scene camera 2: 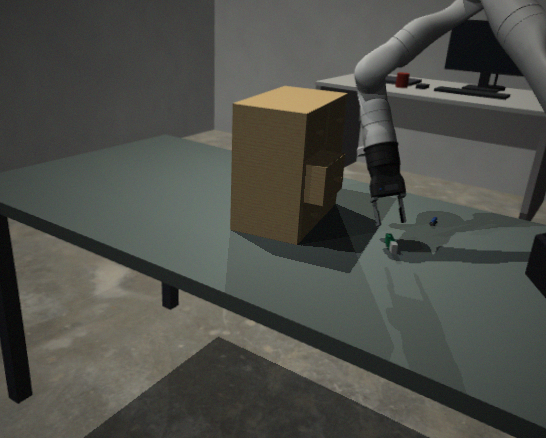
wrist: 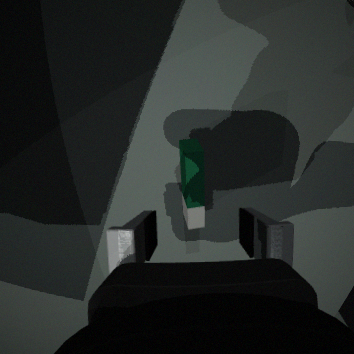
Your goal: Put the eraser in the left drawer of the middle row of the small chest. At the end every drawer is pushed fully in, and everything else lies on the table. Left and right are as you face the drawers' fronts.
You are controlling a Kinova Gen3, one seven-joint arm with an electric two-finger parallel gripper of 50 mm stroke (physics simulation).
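Places are measured from the arm's base along level axes (x down, y ahead, z right), in metres.
Pixels of known places: gripper, fingertip midpoint: (scene camera 2: 391,224) (wrist: 197,226).
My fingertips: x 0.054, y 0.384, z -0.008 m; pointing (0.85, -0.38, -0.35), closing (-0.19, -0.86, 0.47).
Observation:
For each thing: its top centre in the pictures, then the offset to it from my fingertips. Level surfaces: height alone.
- eraser at its top centre: (wrist: 195,192) (scene camera 2: 391,239) dx +0.038, dy -0.006, dz +0.003 m
- small wooden chest at its top centre: (scene camera 2: 294,98) dx -0.249, dy +0.288, dz +0.043 m
- drawer at its top centre: (scene camera 2: 305,154) dx -0.136, dy +0.217, dz -0.031 m
- small blue object at its top centre: (scene camera 2: 433,219) dx +0.051, dy -0.060, dz +0.219 m
- table at its surface level: dx +0.061 m
The eraser (scene camera 2: 391,242) (wrist: 193,175), green with a white end, lies on the table in front of the chest's drawer side. My gripper (scene camera 2: 390,223) (wrist: 197,226) is open and empty. It hangs above the table, a little above the eraser; in the wrist view the eraser's white end shows between and just beyond the fingertips. The small wooden chest (scene camera 2: 267,167) stands on the table to the left in the scene view. One drawer (scene camera 2: 315,185) at mid height sticks out of its front; the fronts are seen at a steep angle, and the inside of the drawer is hidden.
A small blue object (scene camera 2: 433,221) lies on the table (scene camera 2: 150,200) beyond the eraser. A black block-like thing (scene camera 2: 538,265) shows at the right edge of the scene view. A desk (scene camera 2: 520,103) with a monitor and a red mug (scene camera 2: 402,80) stands behind.

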